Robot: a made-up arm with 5 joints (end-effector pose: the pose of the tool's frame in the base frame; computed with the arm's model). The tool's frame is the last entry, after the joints.
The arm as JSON. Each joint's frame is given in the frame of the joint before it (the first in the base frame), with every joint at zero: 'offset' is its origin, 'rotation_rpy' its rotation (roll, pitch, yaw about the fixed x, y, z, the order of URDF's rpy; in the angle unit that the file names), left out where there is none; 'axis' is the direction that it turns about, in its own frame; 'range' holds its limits. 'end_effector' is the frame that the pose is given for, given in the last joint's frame.
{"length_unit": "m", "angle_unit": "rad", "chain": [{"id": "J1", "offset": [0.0, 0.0, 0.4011], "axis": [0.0, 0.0, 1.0], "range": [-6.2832, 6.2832]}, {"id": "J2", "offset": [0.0, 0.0, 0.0], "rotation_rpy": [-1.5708, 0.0, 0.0], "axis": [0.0, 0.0, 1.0], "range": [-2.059, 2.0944]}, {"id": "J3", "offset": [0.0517, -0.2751, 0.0], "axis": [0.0, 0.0, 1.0], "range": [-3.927, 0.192]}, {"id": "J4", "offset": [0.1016, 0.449, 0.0], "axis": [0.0, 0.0, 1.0], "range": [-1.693, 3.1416]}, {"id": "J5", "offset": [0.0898, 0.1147, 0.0], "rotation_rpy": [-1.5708, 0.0, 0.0], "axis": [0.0, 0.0, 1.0], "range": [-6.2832, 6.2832]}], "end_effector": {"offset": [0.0, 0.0, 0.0]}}
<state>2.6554 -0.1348 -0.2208 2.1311 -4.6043</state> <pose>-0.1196 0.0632 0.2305 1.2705 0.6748 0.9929</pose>
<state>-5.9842 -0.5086 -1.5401 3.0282 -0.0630</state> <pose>0.2083 0.0642 0.8248 2.6349 0.4822 -1.4180</pose>
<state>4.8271 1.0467 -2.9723 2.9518 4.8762</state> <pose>0.0685 -0.5943 0.6090 -2.1192 0.0520 0.1658</pose>
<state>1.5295 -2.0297 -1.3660 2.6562 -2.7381</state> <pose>-0.0139 -0.3368 0.7104 -1.3872 2.1979 0.8289</pose>
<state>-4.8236 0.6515 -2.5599 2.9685 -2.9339</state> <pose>0.0601 0.5384 0.6987 1.3158 -1.8201 0.9744</pose>
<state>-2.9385 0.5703 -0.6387 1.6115 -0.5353</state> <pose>-0.2076 -0.0427 0.0708 -0.5790 1.4964 -0.2580</pose>
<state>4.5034 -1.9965 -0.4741 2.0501 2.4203</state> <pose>-0.0117 -0.0553 0.6814 1.4895 2.5466 -0.5976</pose>
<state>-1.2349 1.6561 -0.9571 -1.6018 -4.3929</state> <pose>0.0673 -0.1928 -0.0835 -0.0213 2.5991 -1.1930</pose>
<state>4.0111 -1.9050 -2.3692 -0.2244 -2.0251</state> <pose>0.5534 0.6553 0.3948 -1.4138 0.1755 -0.9652</pose>
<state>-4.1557 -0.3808 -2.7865 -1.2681 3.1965</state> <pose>0.1597 -0.2566 1.0669 1.3318 -0.7884 1.8179</pose>
